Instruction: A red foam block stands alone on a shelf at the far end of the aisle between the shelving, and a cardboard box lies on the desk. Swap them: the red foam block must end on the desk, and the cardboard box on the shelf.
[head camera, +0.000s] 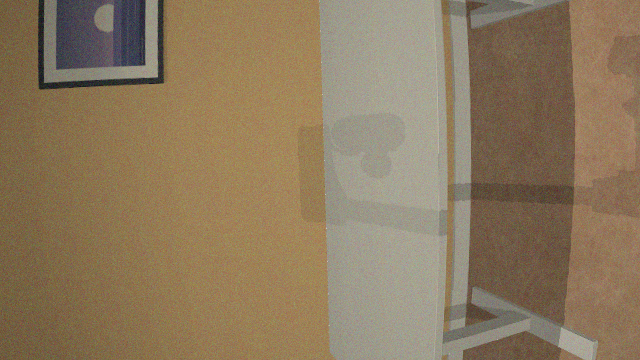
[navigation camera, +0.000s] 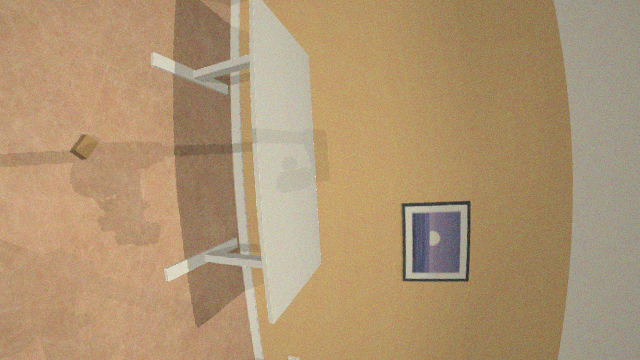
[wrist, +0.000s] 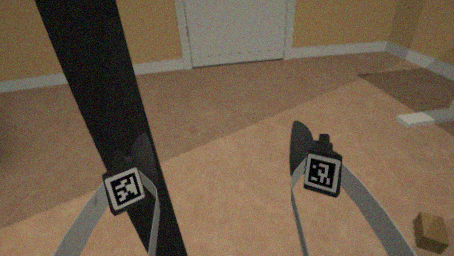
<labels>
My gripper shows in the wrist view (222, 146); in the head camera view it is out of frame, in the navigation camera view it is out of frame. One and the same spot on a framed picture: (head camera: 74, 51) is (navigation camera: 450, 220).
</labels>
